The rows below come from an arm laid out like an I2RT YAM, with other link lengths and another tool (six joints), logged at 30 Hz.
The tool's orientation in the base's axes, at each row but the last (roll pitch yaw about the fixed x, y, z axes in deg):
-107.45 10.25 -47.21
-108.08 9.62 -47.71
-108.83 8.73 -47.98
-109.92 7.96 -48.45
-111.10 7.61 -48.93
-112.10 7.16 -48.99
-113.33 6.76 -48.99
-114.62 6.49 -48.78
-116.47 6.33 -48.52
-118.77 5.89 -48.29
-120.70 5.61 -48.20
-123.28 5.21 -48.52
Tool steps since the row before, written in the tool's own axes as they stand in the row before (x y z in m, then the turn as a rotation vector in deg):
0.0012 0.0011 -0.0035 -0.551 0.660 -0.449
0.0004 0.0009 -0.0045 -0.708 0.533 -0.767
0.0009 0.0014 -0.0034 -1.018 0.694 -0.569
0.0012 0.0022 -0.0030 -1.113 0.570 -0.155
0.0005 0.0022 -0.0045 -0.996 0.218 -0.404
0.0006 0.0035 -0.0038 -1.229 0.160 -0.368
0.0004 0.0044 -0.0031 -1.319 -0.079 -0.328
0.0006 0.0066 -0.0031 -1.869 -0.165 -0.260
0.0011 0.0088 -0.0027 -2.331 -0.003 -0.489
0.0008 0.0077 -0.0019 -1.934 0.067 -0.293
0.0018 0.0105 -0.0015 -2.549 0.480 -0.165
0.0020 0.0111 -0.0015 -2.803 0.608 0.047
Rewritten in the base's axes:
-0.0019 -0.0034 -0.0002 -0.888 0.037 -0.389
-0.0030 -0.0034 0.0005 -1.162 -0.052 -0.147
-0.0022 -0.0031 -0.0004 -1.288 0.290 -0.313
-0.0020 -0.0031 -0.0012 -1.030 0.650 -0.324
-0.0035 -0.0036 -0.0005 -0.997 0.451 0.074
-0.0034 -0.0035 -0.0019 -1.104 0.658 0.143
-0.0034 -0.0031 -0.0028 -1.048 0.793 0.356
-0.0041 -0.0037 -0.0047 -1.331 1.264 0.468
-0.0045 -0.0045 -0.0068 -1.845 1.428 0.476
-0.0039 -0.0037 -0.0059 -1.490 1.238 0.280
-0.0043 -0.0052 -0.0084 -2.001 1.657 -0.078
-0.0047 -0.0058 -0.0086 -2.102 1.933 -0.277

